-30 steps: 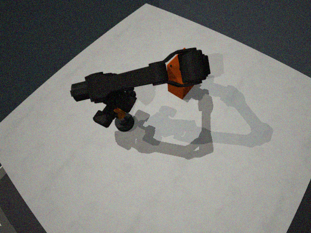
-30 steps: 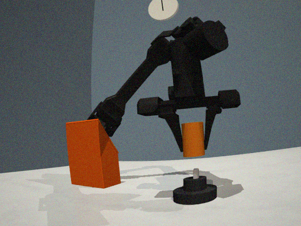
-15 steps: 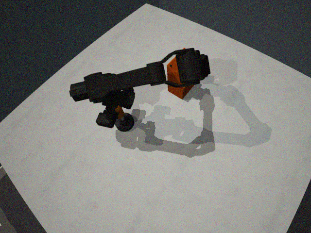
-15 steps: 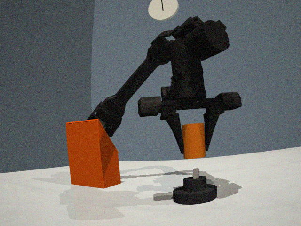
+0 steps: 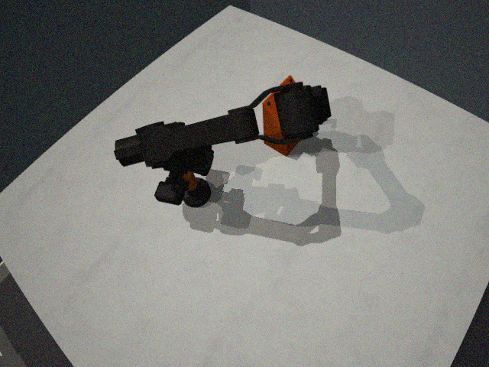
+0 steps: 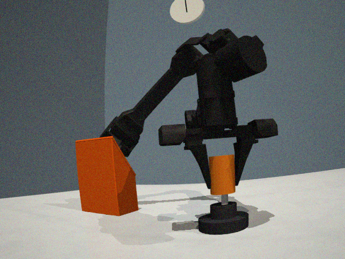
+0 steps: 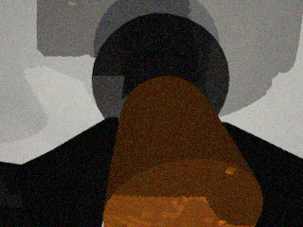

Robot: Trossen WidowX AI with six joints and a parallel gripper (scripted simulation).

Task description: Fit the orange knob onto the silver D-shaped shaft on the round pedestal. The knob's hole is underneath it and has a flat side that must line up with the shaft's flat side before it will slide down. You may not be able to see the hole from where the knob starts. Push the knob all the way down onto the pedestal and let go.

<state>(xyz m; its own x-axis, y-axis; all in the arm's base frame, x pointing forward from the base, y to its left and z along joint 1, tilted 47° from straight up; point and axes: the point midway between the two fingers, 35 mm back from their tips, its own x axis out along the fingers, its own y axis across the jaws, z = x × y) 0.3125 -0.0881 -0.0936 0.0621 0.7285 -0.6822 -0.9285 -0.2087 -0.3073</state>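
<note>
My gripper tip is 4 cm above the round dark pedestal. The rest, counted from my gripper tip: orange knob: 3 cm above.
</note>
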